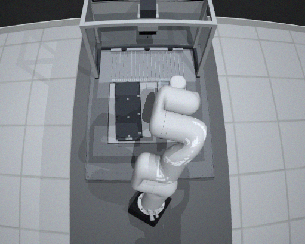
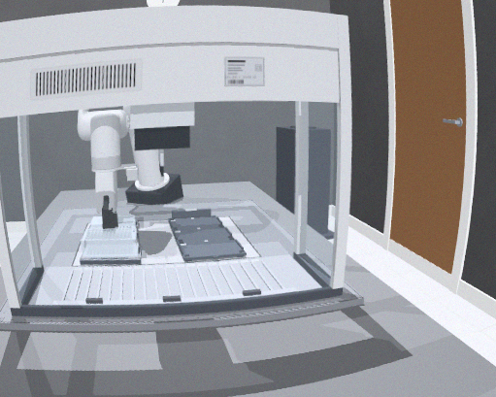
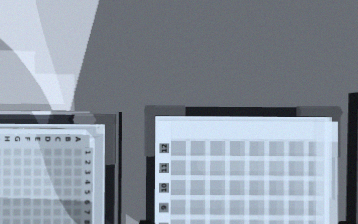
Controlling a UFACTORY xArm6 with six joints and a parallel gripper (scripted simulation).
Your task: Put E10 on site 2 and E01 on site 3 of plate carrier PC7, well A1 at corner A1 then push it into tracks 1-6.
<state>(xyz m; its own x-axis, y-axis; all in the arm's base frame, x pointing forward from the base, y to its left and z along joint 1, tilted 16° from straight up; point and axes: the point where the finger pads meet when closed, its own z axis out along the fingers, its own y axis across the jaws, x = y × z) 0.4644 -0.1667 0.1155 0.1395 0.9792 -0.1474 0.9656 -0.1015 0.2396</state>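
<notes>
The dark nest S2 is 2 cm below my hand. Round my hand: dark plate carrier PC7: 23 cm to the left, 3 cm ahead, 1 cm below; then deep-well block E07: 11 cm ahead, 1 cm to the right; then nest S1: 11 cm behind, 2 cm below, 1 cm to the left.
</notes>
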